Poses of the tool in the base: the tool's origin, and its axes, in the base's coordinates. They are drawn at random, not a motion.
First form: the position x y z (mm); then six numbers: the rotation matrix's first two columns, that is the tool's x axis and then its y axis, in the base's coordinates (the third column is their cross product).
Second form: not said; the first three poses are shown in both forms.
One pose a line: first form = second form
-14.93, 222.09, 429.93, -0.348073, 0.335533, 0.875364, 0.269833, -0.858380, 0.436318 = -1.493, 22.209, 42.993, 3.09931, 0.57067, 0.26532, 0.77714
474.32, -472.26, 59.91, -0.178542, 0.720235, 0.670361, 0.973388, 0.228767, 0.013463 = 47.432, -47.226, 5.991, 2.57894, -0.60126, -0.76301, -0.23729
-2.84, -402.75, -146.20, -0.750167, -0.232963, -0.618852, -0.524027, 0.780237, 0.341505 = -0.284, -40.275, -14.620, 2.56561, -0.21938, 0.93834, 0.26720
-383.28, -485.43, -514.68, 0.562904, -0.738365, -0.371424, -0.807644, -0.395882, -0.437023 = -38.328, -48.543, -51.468, 2.54291, -0.87214, 0.48537, 0.06147
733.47, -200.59, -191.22, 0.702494, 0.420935, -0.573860, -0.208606, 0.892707, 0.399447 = 73.347, -20.059, -19.122, 0.85653, 0.37081, 0.83003, 0.41660
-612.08, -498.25, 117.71, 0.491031, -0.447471, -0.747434, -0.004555, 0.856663, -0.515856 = -61.208, -49.825, 11.771, 1.17759, -0.41820, 0.87614, -0.23975
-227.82, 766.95, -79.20, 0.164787, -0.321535, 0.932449, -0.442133, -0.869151, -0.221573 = -22.782, 76.695, -7.920, 3.04031, 0.76244, -0.25104, 0.59637
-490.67, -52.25, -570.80, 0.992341, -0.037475, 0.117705, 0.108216, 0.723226, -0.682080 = -49.067, -5.225, -57.080, 0.76893, -0.98630, -0.12747, -0.10476
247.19, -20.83, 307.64, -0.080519, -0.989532, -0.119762, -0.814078, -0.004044, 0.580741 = 24.719, -2.083, 30.764, 2.80808, 0.66666, -0.69552, -0.26798
